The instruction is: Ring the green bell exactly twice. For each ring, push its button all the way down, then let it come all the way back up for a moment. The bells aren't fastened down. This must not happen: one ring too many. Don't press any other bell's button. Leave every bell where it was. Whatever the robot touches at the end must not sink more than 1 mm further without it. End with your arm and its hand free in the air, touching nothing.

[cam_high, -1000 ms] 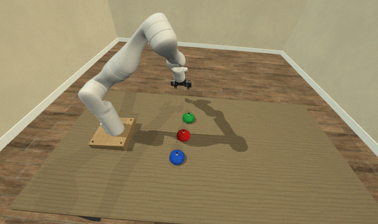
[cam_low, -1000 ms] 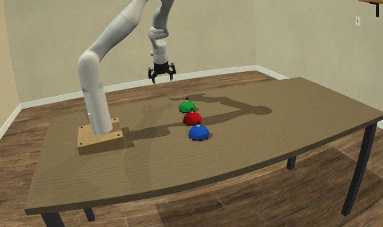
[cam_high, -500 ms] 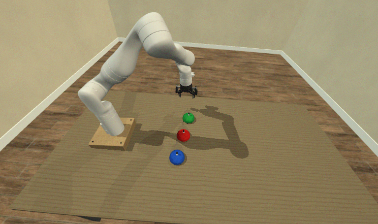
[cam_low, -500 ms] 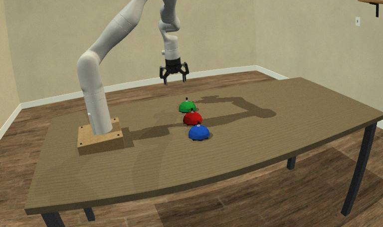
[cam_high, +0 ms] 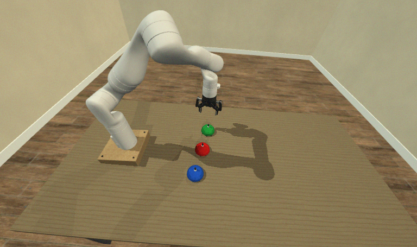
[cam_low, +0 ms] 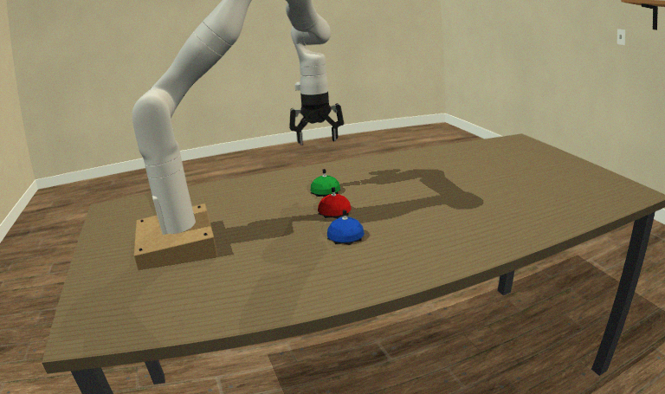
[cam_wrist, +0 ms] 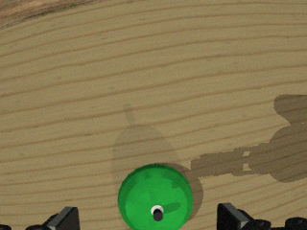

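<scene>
Now: the green bell 100 mm below my hand and 20 mm to the right of it. The rest, counted from my hand: red bell: 160 mm to the right, 100 mm below, 30 mm behind; then blue bell: 310 mm to the right, 100 mm below, 70 mm behind.
</scene>
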